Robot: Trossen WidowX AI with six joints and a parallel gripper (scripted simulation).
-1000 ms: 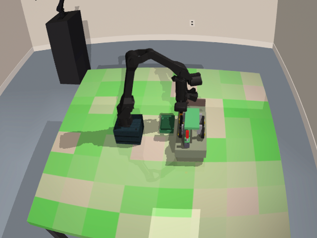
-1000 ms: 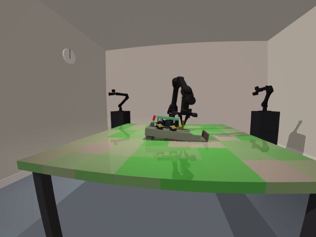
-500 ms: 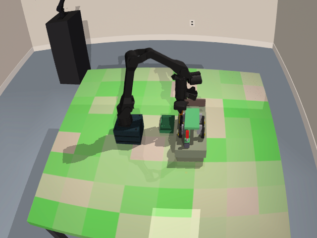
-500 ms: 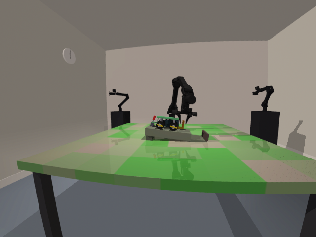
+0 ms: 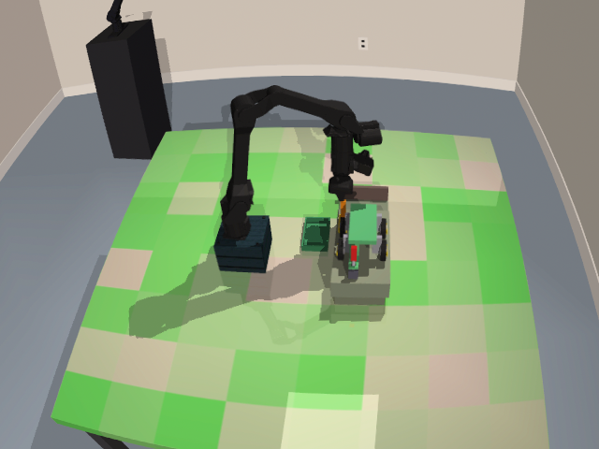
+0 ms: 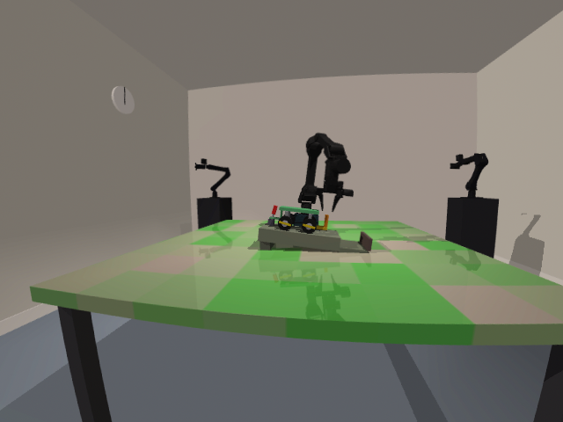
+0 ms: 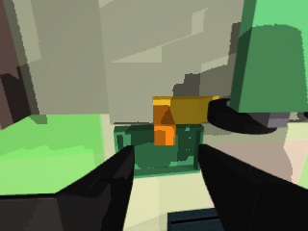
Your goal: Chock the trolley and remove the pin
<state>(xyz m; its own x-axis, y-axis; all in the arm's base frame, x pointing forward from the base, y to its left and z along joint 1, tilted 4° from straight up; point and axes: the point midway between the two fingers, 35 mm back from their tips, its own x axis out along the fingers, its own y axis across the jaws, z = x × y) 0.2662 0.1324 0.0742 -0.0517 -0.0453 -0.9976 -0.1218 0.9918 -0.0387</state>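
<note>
My gripper tip is now 70 mm short of the red-headed stop pin, 220 mm to the left of it and 10 mm above it. The rest, counted from my gripper tip: yellow chock 10 mm ahead, 30 mm to the right, 60 mm below; then trolley 70 mm ahead, 110 mm to the right, 30 mm below; then grey ramp 70 mm ahead, 100 mm to the right, 90 mm below.
</note>
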